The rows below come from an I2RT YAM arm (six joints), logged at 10 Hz.
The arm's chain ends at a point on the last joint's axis. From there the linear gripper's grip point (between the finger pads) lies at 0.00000 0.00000 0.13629 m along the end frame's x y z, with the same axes.
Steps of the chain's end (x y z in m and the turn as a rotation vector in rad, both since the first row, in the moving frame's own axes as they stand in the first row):
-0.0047, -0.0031, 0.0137, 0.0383, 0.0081, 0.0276
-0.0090, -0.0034, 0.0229, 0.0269, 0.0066, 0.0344
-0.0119, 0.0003, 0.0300, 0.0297, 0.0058, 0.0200
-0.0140, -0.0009, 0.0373, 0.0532, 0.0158, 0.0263
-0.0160, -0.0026, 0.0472, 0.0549, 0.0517, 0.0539
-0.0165, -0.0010, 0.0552, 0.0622, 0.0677, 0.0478
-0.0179, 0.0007, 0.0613, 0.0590, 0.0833, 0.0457
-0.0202, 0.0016, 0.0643, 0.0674, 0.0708, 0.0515
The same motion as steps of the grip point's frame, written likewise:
-0.0035, -0.0083, 0.0136, 0.0383, 0.0081, 0.0276
-0.0080, -0.0070, 0.0228, 0.0269, 0.0066, 0.0344
-0.0111, -0.0037, 0.0299, 0.0297, 0.0058, 0.0200
-0.0118, -0.0081, 0.0371, 0.0532, 0.0158, 0.0263
-0.0088, -0.0099, 0.0468, 0.0549, 0.0517, 0.0539
-0.0071, -0.0092, 0.0546, 0.0622, 0.0677, 0.0478
-0.0064, -0.0071, 0.0606, 0.0590, 0.0833, 0.0457
-0.0103, -0.0073, 0.0636, 0.0674, 0.0708, 0.0515

